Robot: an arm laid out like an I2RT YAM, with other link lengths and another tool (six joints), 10 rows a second.
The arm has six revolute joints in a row. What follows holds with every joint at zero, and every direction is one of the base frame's. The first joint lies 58.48 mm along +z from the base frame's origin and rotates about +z. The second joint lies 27.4 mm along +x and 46.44 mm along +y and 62.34 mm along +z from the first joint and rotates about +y. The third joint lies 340.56 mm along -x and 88.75 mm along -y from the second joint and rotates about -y. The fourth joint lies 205.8 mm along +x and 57.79 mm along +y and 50.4 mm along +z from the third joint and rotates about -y. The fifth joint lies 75.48 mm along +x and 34.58 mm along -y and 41.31 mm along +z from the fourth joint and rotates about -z. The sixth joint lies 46.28 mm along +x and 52.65 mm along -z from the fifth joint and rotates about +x. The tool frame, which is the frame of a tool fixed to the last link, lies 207 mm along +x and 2 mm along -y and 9 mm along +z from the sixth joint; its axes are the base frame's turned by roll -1.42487, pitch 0.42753 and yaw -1.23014 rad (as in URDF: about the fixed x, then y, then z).
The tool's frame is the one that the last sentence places.
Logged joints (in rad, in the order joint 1, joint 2, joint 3, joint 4, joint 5, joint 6), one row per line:
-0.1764 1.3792 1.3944 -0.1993 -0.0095 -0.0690
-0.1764 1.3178 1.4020 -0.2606 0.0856 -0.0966
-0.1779 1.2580 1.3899 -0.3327 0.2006 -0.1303
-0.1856 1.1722 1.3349 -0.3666 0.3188 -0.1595
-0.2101 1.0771 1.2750 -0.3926 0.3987 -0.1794
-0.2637 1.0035 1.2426 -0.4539 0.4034 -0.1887
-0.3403 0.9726 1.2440 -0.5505 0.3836 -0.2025
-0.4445 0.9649 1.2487 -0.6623 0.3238 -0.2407
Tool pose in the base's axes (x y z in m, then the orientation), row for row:
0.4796 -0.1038 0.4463 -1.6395 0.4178 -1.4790
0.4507 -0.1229 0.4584 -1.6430 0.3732 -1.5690
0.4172 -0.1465 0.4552 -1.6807 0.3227 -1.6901
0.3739 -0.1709 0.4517 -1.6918 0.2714 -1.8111
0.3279 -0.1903 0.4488 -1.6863 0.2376 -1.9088
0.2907 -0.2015 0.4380 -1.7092 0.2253 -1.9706
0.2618 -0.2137 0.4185 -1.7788 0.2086 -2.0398
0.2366 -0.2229 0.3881 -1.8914 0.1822 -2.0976
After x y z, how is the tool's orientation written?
As angles about the fixed x, y, z axes (roll, pitch, yaw), in radians.
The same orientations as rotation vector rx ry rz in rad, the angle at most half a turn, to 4 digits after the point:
-1.0056 1.3622 -0.7848
-0.9858 1.4032 -0.8843
-0.9749 1.4848 -0.9878
-0.9426 1.5552 -1.1060
-0.8992 1.6057 -1.2037
-0.8795 1.6595 -1.2390
-0.8829 1.7545 -1.2451
-0.9215 1.8779 -1.2106

